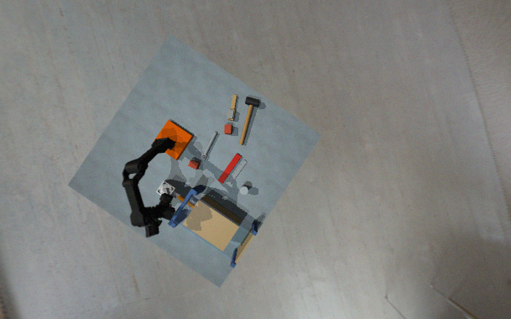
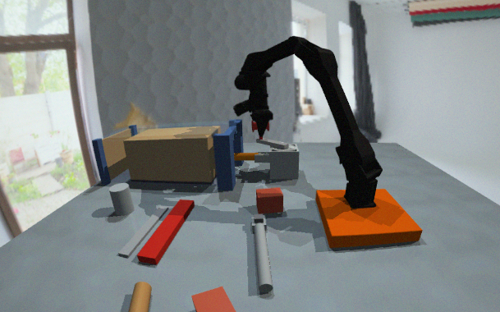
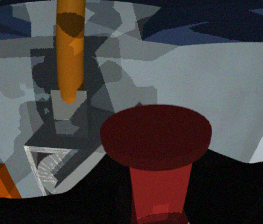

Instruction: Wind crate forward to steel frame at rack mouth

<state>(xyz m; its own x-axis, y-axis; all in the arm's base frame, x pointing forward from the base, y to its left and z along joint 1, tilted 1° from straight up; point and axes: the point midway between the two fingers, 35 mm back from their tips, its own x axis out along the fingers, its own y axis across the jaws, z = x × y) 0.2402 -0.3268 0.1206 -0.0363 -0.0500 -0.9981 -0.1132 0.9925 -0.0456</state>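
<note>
Right now the frame is 9 cm ahead of my gripper tip, 6 cm to the left of it and 1 cm below it. From my gripper tip the other things lie so: grey crank handle (3 cm to the left, 3 cm behind, 1 cm below); grey winch (9 cm behind, 8 cm below, 6 cm to the left); red knob (2 cm above).
</note>
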